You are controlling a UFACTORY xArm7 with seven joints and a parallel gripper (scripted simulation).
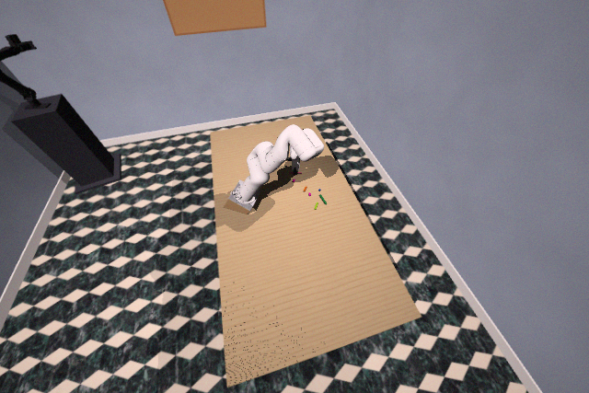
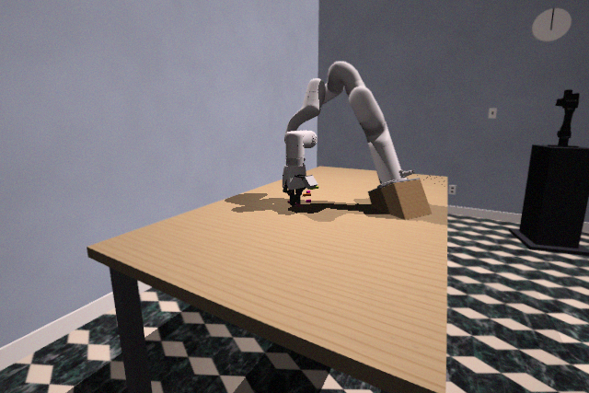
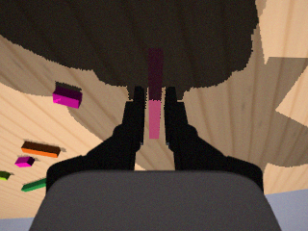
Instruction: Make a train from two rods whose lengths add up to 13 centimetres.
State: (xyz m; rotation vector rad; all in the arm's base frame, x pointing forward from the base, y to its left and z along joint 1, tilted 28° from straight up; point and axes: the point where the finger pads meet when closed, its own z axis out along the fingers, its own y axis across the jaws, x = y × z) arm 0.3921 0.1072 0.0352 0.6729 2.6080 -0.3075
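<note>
The orange rod is 1 cm behind my hand, 16 cm to the right of it and 2 cm below it. The rest, counted from my hand: blue rod (7 cm ahead, 21 cm to the right, 2 cm below); pink rod (2 cm below); green rod (5 cm ahead, 28 cm to the right, 2 cm below).
</note>
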